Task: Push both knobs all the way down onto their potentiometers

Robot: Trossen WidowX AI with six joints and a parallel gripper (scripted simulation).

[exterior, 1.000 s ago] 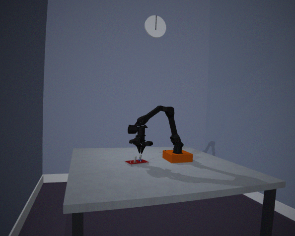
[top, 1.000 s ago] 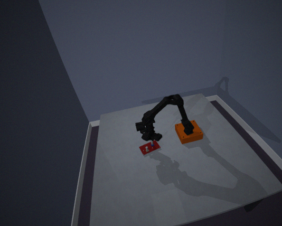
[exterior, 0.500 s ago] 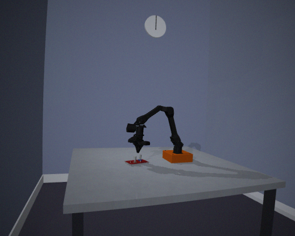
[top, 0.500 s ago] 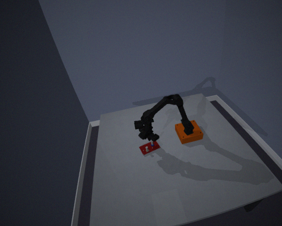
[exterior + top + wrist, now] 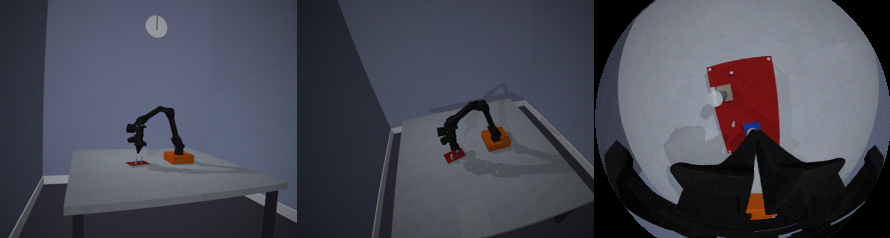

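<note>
The blue potentiometer lies 5 cm below my gripper tip and 3 cm behind it.
</note>
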